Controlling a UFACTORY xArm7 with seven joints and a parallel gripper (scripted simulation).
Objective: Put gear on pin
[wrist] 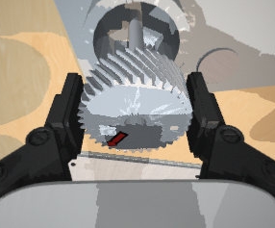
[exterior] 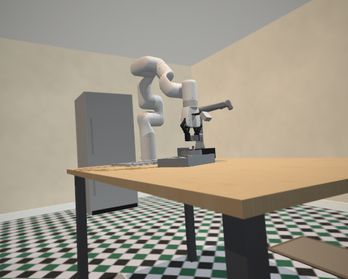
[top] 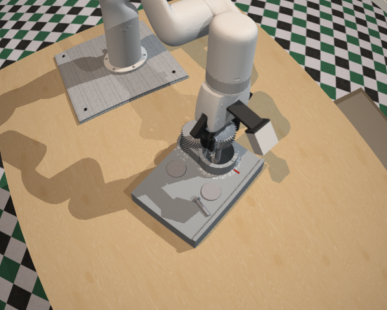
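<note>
The gear is right at my hand. Round my hand: bolt: 10 cm to the right, 9 cm below, 7 cm ahead.
</note>
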